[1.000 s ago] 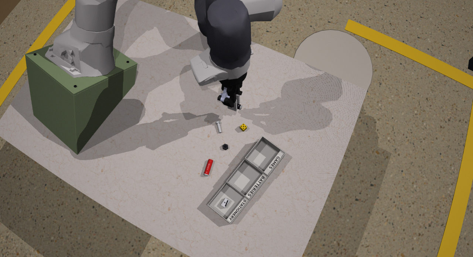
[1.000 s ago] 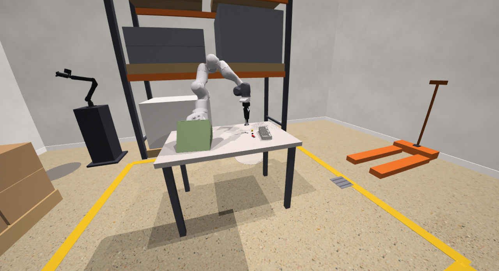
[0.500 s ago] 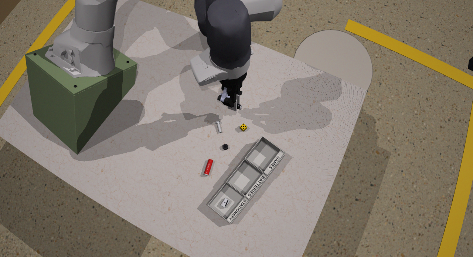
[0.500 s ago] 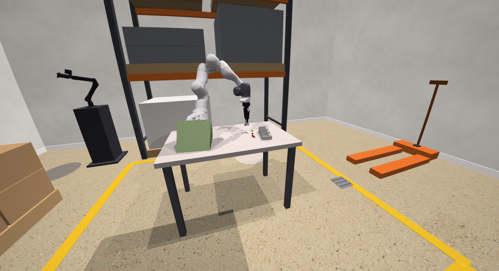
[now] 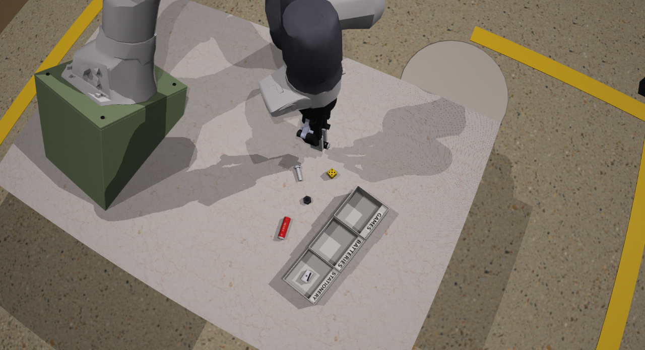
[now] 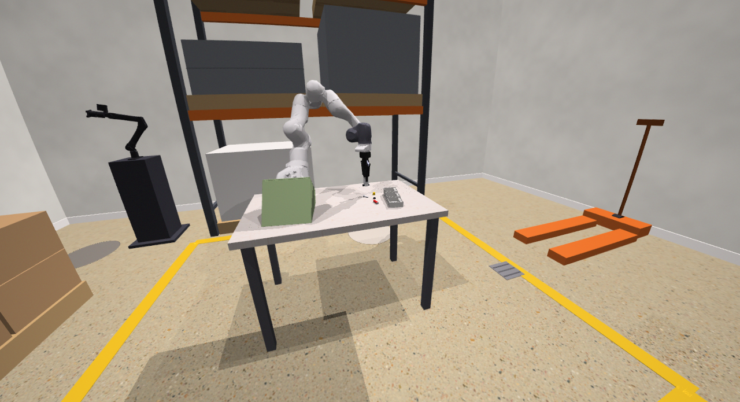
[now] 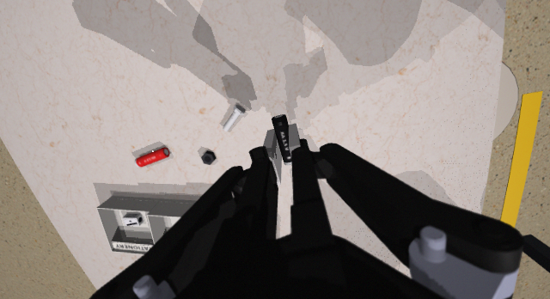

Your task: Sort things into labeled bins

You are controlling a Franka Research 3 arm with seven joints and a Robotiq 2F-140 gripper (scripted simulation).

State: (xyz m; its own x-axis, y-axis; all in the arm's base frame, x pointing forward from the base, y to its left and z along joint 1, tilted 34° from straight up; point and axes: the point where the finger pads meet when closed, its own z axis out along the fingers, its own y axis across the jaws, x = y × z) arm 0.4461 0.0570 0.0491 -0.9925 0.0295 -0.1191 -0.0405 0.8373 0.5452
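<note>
Now: hand 50 mm short of the yellow die, 30 mm to the left of it and 90 mm above it. Also, from my hand: black nut: 20 mm ahead, 110 mm to the right, 90 mm below; silver bolt: 30 mm behind, 60 mm to the right, 90 mm below; black battery: 30 mm below.
</note>
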